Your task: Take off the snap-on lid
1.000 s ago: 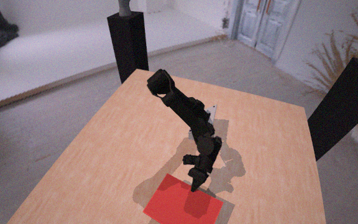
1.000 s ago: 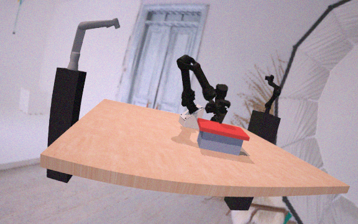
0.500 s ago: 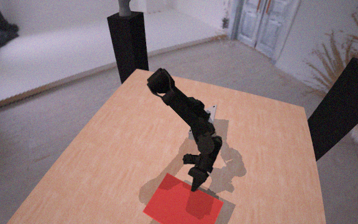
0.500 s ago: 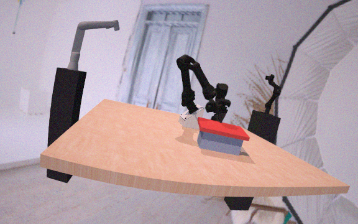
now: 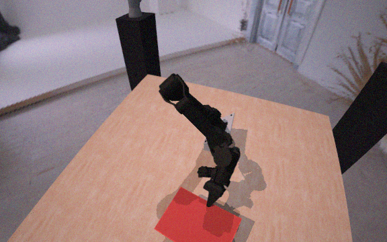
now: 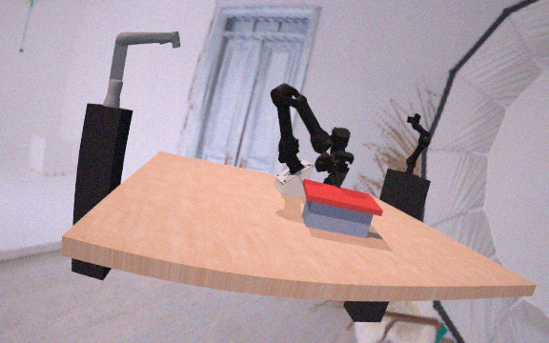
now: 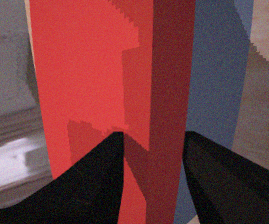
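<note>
The red lid is 80 mm ahead of my gripper tip and 10 mm to the right of it. Round my gripper tip: grey-blue storage box 70 mm ahead, 60 mm below, 10 mm to the right.
</note>
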